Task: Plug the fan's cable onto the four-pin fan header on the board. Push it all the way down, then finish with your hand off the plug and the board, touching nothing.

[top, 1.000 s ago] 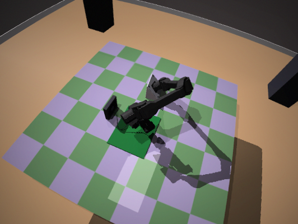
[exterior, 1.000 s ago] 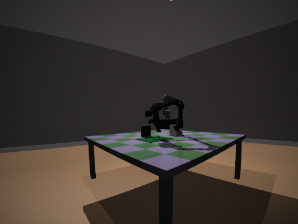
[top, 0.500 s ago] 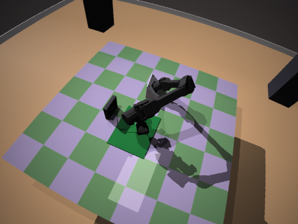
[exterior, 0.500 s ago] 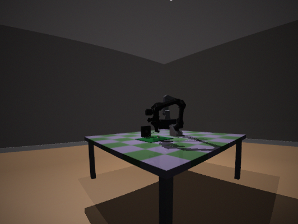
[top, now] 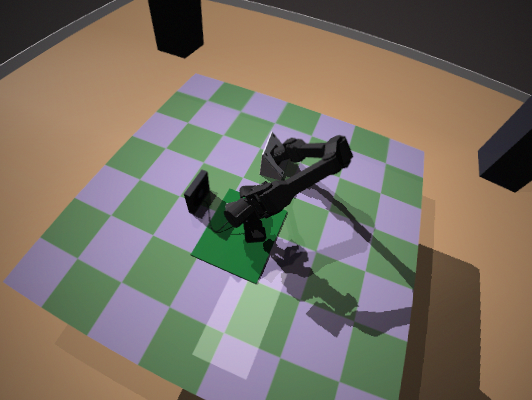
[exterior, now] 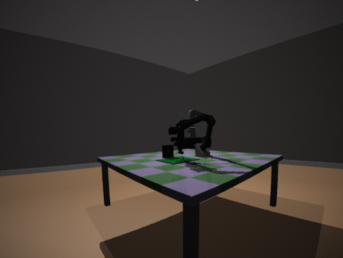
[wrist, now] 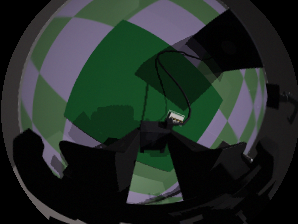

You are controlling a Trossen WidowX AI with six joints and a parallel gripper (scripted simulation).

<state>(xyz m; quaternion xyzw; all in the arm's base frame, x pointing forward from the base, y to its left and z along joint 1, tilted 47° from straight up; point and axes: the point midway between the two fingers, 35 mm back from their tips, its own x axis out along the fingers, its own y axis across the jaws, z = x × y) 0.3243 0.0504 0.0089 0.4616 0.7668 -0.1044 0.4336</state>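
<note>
The green board lies 10 mm ahead of my gripper tip, 20 mm to the right of it and 80 mm below it. From my gripper tip the other things lie so: black plug (10 mm behind, 10 mm to the left); then black fan (30 mm behind, 220 mm to the right, 10 mm below).
</note>
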